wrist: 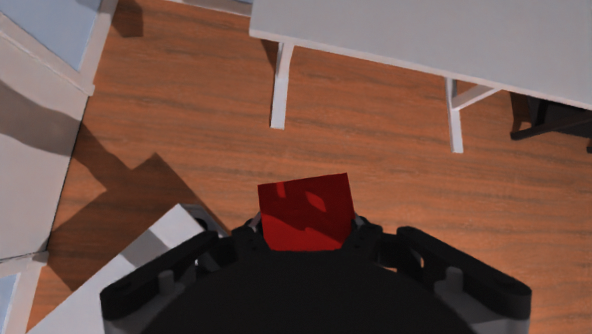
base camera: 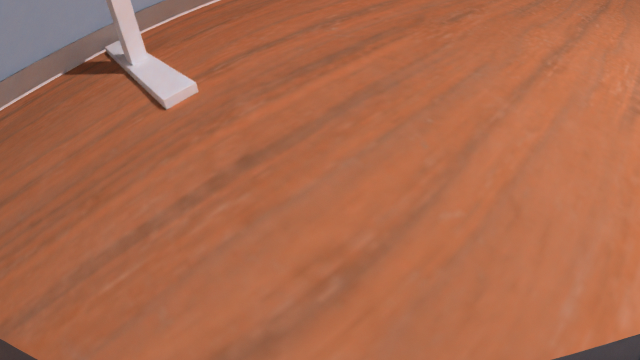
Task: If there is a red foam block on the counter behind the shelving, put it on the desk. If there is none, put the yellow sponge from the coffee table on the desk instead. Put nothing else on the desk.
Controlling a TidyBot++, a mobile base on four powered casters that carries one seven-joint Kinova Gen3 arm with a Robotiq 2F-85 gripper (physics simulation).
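Frame: origin at the arm's base, x ahead, y left, z up, level; millimetres.
Where they show: gripper, fingertip midpoint: (wrist: 305,223).
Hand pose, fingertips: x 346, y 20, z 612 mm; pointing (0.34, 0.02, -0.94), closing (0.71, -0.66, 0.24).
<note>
After its pixels a point has its place.
The red foam block (wrist: 307,212) @(z 646, x 348, y 32 mm) is held between the fingertips at the bottom middle of the wrist view. My gripper (wrist: 305,223) @(z 612, x 346, y 20 mm) is shut on it, and the block is up above the wooden floor. The white desk (wrist: 425,37) @(z 323, x 1018, y 73 mm) is at the top right of the wrist view, beyond the block and apart from it; the part of its top that shows is bare. In the base camera view a white foot and leg, which look like the desk's (base camera: 162,82) @(z -372, x 784, y 367 mm), stand at the upper left. The yellow sponge, the coffee table and the counter do not show.
My base's pale corner (wrist: 150,245) shows at the lower left of the wrist view. A wall with pale trim (wrist: 40,125) @(z -203, x -76, y 916 mm) runs along the left. A dark object with legs (wrist: 560,120) @(z -111, x 2055, y -893 mm) stands under the desk's right part. A blue-grey wall (base camera: 45,30) @(z -222, x 1140, y 959 mm) is at the base view's upper left.
</note>
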